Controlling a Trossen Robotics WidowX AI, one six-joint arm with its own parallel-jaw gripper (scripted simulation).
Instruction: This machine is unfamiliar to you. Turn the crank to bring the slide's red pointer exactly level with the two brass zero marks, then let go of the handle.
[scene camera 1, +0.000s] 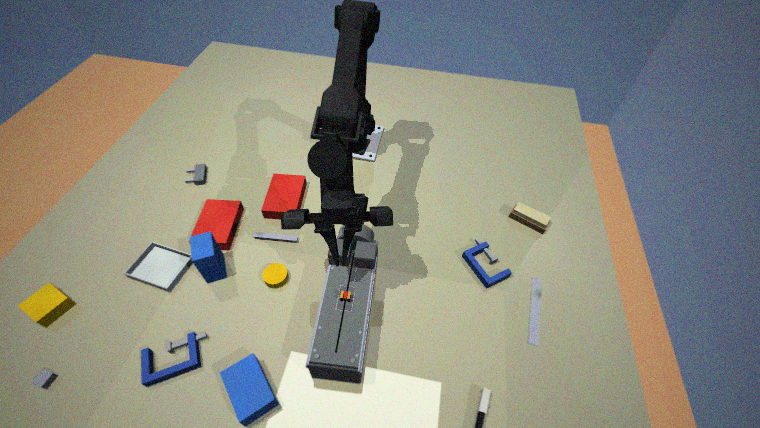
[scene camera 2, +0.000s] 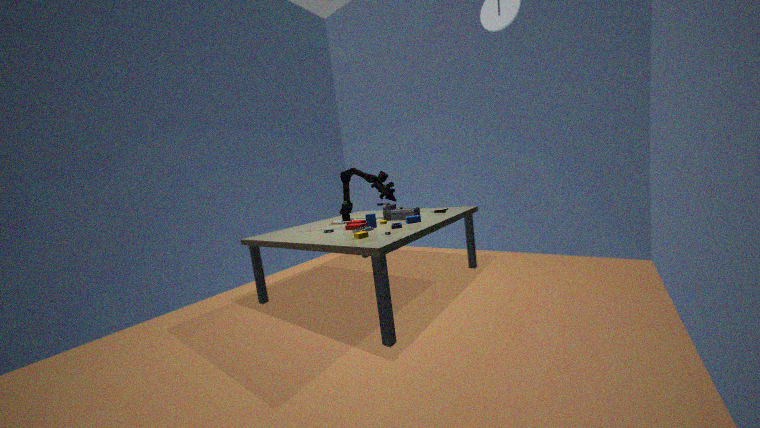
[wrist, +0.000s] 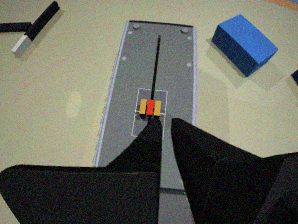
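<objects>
A blue block (scene camera 1: 207, 256) is 80 cm from the lens. My gripper (scene camera 1: 340, 265) is 68 cm from the lens, and a crank housing (scene camera 1: 337, 349) is likewise 68 cm from the lens. As for the marked spots on the blue block and the crank housing, they are 31 cm apart.
</objects>
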